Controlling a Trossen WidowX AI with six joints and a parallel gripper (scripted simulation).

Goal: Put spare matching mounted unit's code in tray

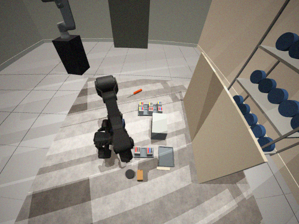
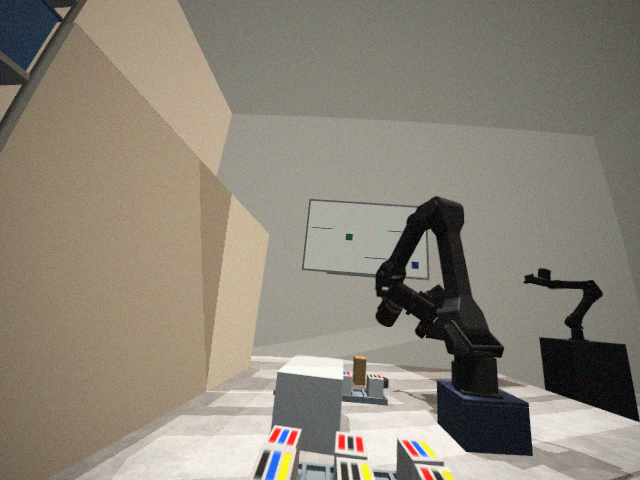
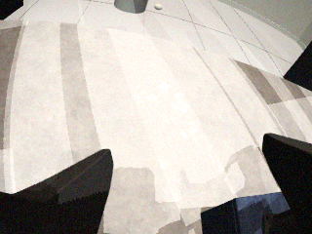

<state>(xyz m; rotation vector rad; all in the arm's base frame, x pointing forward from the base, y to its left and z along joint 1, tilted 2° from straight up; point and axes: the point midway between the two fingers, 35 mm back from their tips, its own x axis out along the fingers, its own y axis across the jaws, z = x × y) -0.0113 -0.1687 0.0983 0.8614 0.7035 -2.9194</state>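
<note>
Right now the dark holder is 26 cm ahead of my gripper tip, 15 cm below it and 3 cm to the left of it. From my gripper tip the other things lie so: orange block 26 cm ahead, 13 cm below, 12 cm to the right; then grey box 32 cm ahead, 23 cm to the left, 11 cm below; then black disc 20 cm ahead, 15 cm below, 11 cm to the right.
</note>
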